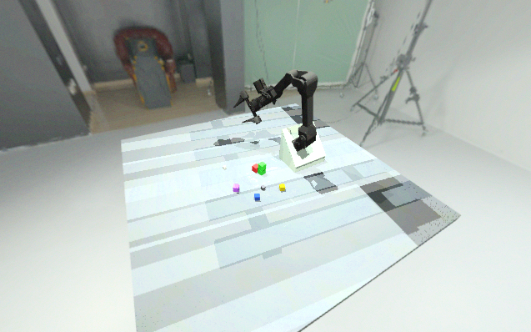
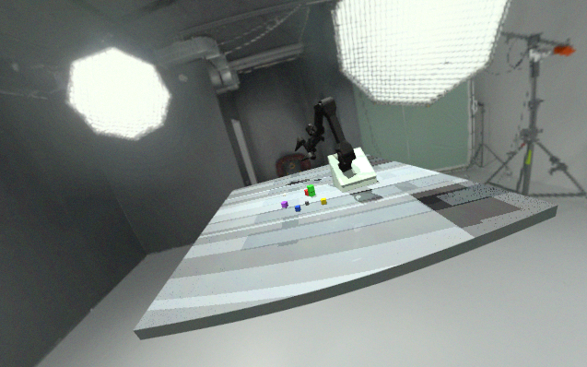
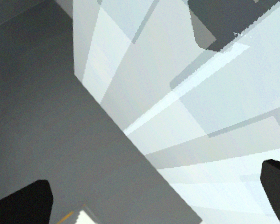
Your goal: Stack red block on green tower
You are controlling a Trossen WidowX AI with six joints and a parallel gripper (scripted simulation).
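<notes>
The red block is 50 mm ahead of my gripper tip, 250 mm to the left of it and 180 mm below it. The rest, counted from my gripper tip: yellow block (30 mm ahead, 440 mm to the left, 190 mm below); then purple block (210 mm ahead, 310 mm to the left, 190 mm below); then small white cube (180 mm ahead, 140 mm to the left, 190 mm below).
</notes>
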